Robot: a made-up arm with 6 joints.
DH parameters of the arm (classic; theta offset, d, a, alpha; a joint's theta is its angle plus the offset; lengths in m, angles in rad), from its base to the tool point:
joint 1: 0 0.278 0 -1.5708
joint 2: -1.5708 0 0.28 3.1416
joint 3: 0 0 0 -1.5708
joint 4: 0 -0.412 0 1.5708
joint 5: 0 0.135 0 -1.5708
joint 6: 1.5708 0 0 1.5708
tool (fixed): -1.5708 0 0 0
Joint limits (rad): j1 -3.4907..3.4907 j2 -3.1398..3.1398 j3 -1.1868..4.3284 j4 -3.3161..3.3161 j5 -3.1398..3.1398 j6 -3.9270..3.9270
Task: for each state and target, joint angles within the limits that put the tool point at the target. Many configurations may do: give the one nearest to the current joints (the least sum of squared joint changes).
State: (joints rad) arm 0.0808 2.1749 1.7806 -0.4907 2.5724 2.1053
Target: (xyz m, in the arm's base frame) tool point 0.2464 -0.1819 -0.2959
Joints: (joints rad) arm -0.2612 2.1730 0.9129 -0.5912 2.5724 2.1053
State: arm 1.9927 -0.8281 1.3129 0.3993 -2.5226 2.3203
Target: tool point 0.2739 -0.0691 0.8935
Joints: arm 2.4086 -0.7384 0.9119 0.2144 -2.5226 2.3203
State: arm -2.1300 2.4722 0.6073 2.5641 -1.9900 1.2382
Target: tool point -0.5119 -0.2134 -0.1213
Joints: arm -2.9295 1.8677 0.8011 2.4145 -1.9900 1.2382
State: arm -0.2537 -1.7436 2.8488 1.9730 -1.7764 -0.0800
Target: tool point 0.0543 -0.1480 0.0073
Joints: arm -1.0330 -2.0251 3.5997 1.3530 -1.7764 -0.0800
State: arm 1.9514 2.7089 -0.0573 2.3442 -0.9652 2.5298
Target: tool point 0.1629 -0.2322 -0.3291
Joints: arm 2.3973 3.1382 0.5779 2.0349 -0.9652 2.5298
